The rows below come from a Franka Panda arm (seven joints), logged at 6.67 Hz.
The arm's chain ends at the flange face. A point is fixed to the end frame.
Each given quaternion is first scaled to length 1.
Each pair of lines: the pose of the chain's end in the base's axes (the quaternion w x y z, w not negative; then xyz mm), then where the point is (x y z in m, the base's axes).
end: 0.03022, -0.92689, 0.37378, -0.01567, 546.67, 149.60, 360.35
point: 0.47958 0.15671 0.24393
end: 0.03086, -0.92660, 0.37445, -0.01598, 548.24, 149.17, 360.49
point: 0.48128 0.15650 0.24401
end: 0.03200, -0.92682, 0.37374, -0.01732, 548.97, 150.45, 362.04
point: 0.48239 0.15781 0.24534
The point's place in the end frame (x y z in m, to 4 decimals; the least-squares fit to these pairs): -0.0540 0.0492 0.1130
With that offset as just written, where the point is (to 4 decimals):
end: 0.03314, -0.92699, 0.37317, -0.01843, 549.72, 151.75, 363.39
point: 0.4835 0.1592 0.2465
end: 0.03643, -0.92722, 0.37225, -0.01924, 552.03, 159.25, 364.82
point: 0.4862 0.1672 0.2477
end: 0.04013, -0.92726, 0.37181, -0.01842, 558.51, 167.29, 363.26
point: 0.4929 0.1760 0.2461
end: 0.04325, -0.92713, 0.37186, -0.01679, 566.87, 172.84, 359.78
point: 0.5011 0.1824 0.2428
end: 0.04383, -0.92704, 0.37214, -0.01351, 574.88, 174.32, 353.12
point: 0.5085 0.1843 0.2365
